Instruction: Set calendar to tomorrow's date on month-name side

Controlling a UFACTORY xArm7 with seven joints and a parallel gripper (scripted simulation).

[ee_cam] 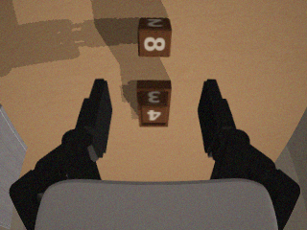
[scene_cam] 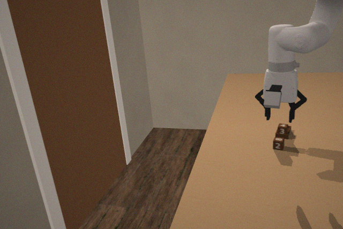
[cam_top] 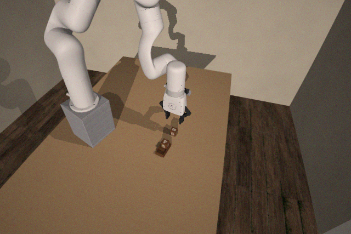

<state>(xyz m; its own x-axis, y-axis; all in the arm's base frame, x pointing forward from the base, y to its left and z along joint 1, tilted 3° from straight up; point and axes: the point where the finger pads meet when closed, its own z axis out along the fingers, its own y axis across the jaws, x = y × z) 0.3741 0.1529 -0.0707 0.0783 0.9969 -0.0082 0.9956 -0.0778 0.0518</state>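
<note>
Right now the digit cube is 10 cm below my hand. From my hand the other things lie so: brown calendar tray (11 cm to the right, 11 cm below, 1 cm behind).
</note>
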